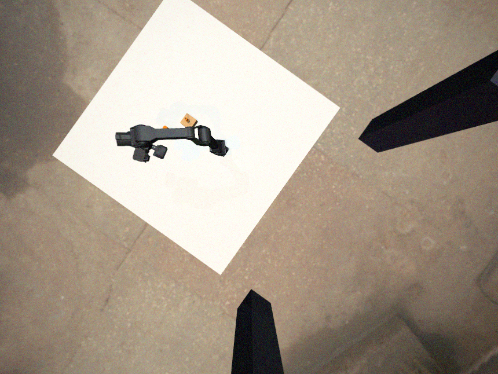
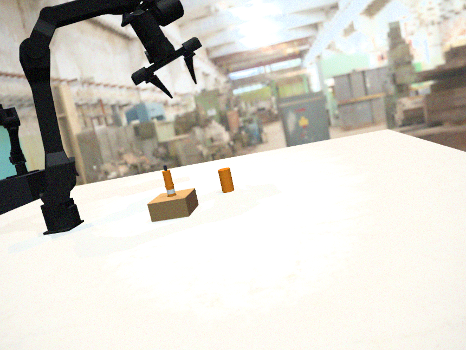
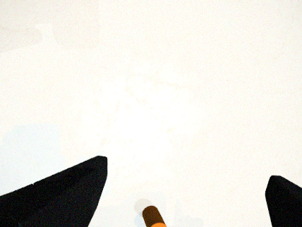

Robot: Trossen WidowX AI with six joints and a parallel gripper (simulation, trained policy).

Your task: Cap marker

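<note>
The orange cap lies 220 mm below my gripper tip, 140 mm to the right of it and 90 mm ahead of it. Also, from my gripper tip: orange marker: 260 mm to the right, 170 mm below; tan holder block: 260 mm to the right, 230 mm below.
</note>
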